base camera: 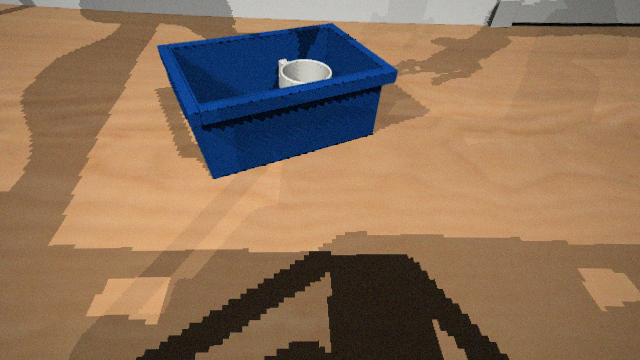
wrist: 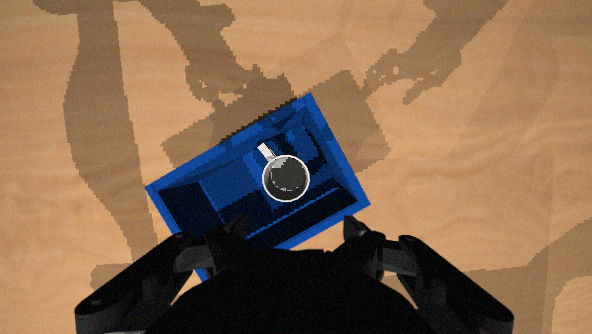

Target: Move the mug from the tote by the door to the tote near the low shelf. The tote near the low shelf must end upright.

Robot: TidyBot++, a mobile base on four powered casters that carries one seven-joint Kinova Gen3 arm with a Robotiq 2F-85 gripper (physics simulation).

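Places are measured from the arm's base along level axes (x ahead, y left, z up), in centimetres.
Pixels of known places: gripper, fingertip midpoint: [wrist: 295, 225].
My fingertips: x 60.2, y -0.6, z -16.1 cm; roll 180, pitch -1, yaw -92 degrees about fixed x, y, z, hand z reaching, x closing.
Observation:
For each thing: its top centre in the pictures, then the offset to it from my fingertips. "pt": a spot on its surface instead. Level surfaces: height alone.
- white mug, surface spot: [base camera: 306, 73] pt dx +6.3, dy +1.4, dz -16.7 cm
- blue tote, top centre: [base camera: 276, 58] [wrist: 257, 196] dx +0.2, dy +5.8, dz -11.5 cm
- door frame, surface spot: [base camera: 500, 13] pt dx +52.8, dy -51.1, dz -19.8 cm
- wooden floor, surface height: dz -23.5 cm
A white mug [base camera: 306, 73] [wrist: 286, 178] stands upright inside a blue tote [base camera: 295, 127] [wrist: 165, 205], toward the tote's right part. In the wrist view the mug's handle points to the upper left. The tote stands upright on the wooden floor. My gripper [wrist: 295, 225] is open and empty, above the tote's near side in the wrist view, with the mug ahead of the fingertips. The gripper does not show in the base camera view. The tote near the low shelf does not show in either view.
A pale wall [base camera: 350, 10] runs behind the tote in the base camera view, with a door frame [base camera: 500, 13] at the upper right. Shadows of the arm and the base lie across the wooden floor [base camera: 450, 190] [wrist: 475, 200].

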